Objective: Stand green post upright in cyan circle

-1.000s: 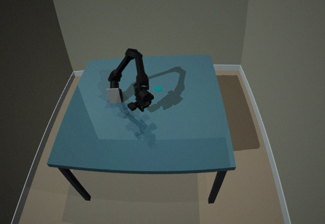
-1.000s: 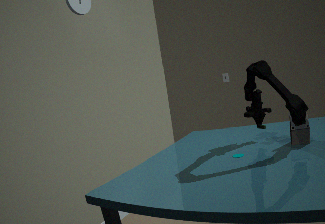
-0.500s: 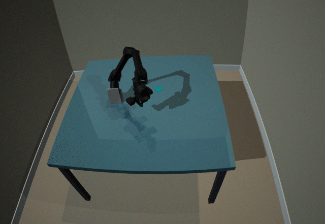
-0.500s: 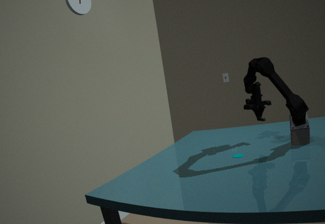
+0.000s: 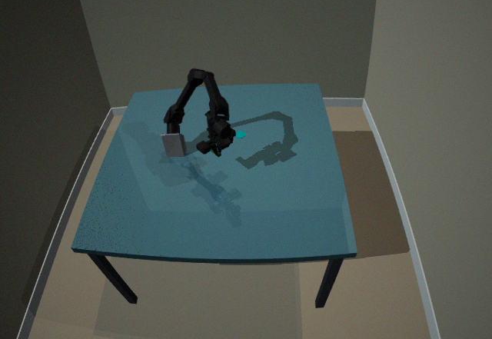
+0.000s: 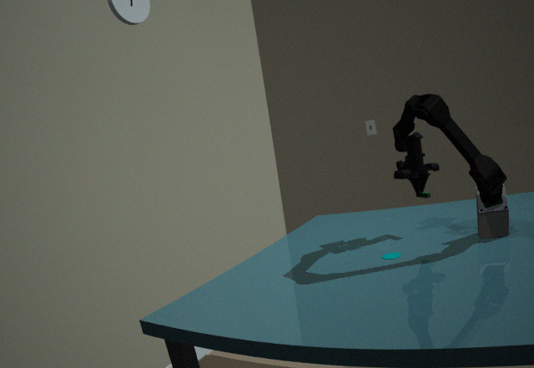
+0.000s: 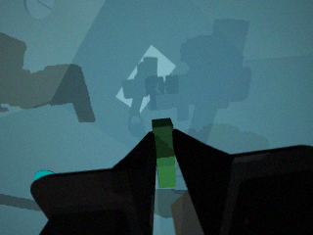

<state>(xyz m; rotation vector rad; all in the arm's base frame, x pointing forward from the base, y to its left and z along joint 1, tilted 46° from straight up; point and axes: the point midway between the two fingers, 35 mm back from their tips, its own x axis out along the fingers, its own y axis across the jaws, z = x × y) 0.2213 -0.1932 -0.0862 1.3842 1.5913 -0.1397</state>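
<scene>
Right now the cyan circle is 120 mm ahead of my gripper tip, 280 mm to the left of it and 130 mm below it. Round my gripper tip: green post 10 mm behind, 20 mm to the left.
</scene>
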